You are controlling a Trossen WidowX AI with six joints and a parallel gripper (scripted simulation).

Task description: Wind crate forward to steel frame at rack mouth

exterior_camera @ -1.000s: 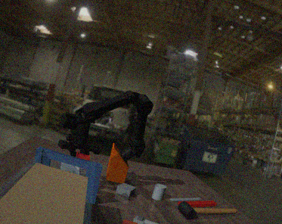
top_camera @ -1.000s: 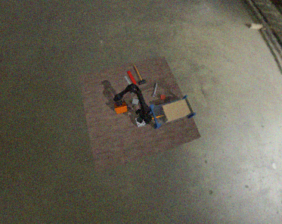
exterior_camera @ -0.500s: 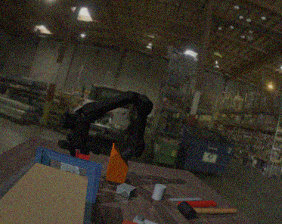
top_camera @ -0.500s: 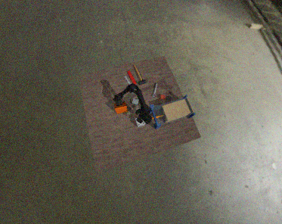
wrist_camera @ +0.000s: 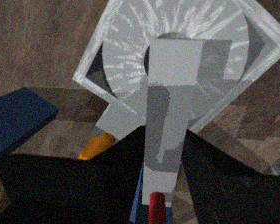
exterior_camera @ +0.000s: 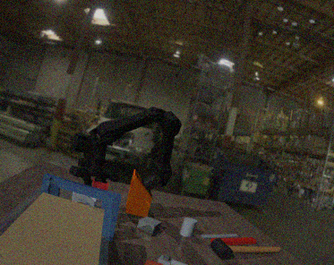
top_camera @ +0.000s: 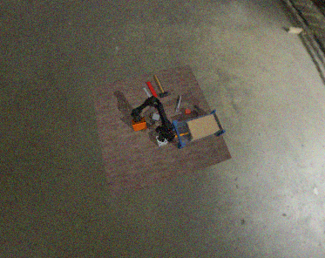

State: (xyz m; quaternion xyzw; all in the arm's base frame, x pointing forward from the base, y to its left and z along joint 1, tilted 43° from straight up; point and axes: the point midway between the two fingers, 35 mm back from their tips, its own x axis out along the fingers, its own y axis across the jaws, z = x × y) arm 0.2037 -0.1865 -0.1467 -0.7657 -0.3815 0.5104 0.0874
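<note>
Now: gripper tip 2 cm below the winch handle, 1 cm to the right of it and 1 cm short of it. The rest, counted from my gripper tip: blue steel frame (12 cm ahead, 3 cm to the right, 2 cm above); winch (6 cm below, 6 cm behind, 3 cm to the right); red knob (5 cm above, 4 cm ahead, 3 cm to the left).
</note>
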